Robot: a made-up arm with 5 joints. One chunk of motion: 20 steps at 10 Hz.
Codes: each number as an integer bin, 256 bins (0 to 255) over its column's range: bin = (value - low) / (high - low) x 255, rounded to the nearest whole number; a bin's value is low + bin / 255 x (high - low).
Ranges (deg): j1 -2.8..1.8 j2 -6.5..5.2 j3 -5.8..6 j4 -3.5..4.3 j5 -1..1
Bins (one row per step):
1: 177 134 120 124 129
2: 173 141 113 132 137
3: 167 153 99 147 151
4: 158 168 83 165 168
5: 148 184 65 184 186
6: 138 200 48 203 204
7: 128 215 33 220 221
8: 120 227 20 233 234
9: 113 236 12 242 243
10: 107 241 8 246 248
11: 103 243 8 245 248
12: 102 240 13 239 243
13: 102 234 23 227 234
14: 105 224 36 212 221
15: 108 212 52 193 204
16: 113 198 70 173 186
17: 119 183 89 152 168
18: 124 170 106 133 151
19: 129 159 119 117 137
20: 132 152 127 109 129
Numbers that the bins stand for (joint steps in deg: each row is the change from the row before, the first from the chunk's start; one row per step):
1: 0.393 -0.352 -0.247 0.293 0.012
2: 0.321 -0.031 -0.571 0.538 0.075
3: 0.213 0.520 -1.219 0.996 0.184
4: 0.050 1.208 -1.959 1.547 0.318
5: -0.130 1.942 -2.792 2.128 0.459
6: -0.311 2.676 -3.579 2.709 0.600
7: -0.491 3.365 -4.273 3.229 0.733
8: -0.635 3.915 -4.875 3.627 0.835
9: -0.762 4.328 -5.245 3.902 0.906
10: -0.870 4.558 -5.430 4.025 0.945
11: -0.942 4.649 -5.430 3.994 0.945
12: -0.960 4.512 -5.198 3.811 0.906
13: -0.960 4.236 -4.736 3.444 0.835
14: -0.906 3.778 -4.134 2.985 0.733
15: -0.852 3.227 -3.394 2.404 0.600
16: -0.762 2.585 -2.561 1.792 0.459
17: -0.653 1.896 -1.682 1.149 0.318
18: -0.563 1.300 -0.895 0.568 0.184
19: -0.473 0.795 -0.293 0.079 0.075
20: -0.419 0.474 0.077 -0.166 0.012

